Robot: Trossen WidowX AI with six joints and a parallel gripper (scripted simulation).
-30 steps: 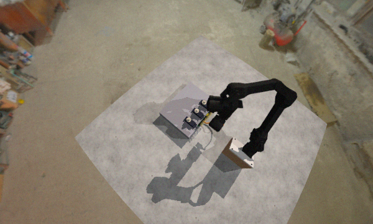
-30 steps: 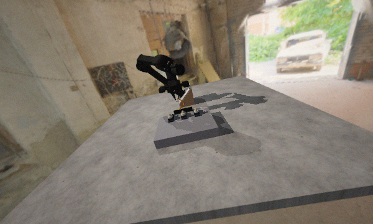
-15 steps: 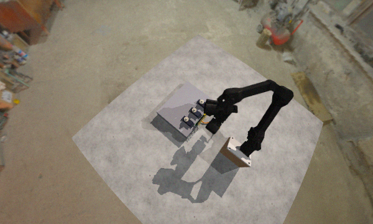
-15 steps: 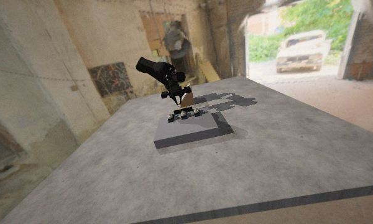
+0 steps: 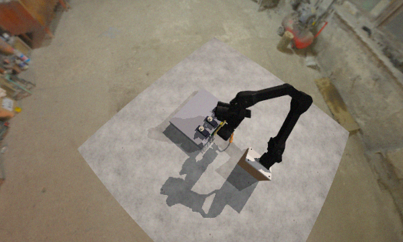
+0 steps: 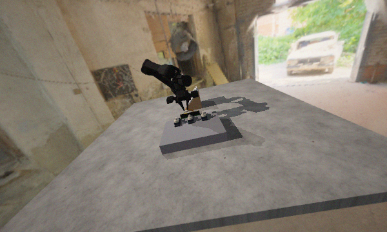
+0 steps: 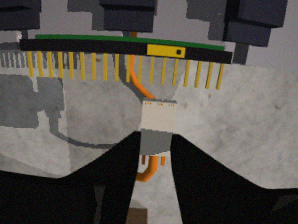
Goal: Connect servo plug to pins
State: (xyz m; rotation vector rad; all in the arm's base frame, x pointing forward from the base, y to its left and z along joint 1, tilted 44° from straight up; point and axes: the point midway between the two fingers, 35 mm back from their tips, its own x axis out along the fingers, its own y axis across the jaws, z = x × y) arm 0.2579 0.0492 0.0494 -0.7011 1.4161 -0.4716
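Now: the yellow band 50 mm ahead of my gripper tip and 10 mm to the left of it. Round my gripper tip: grey printed holder (200 mm ahead, 50 mm to the left, 50 mm below).
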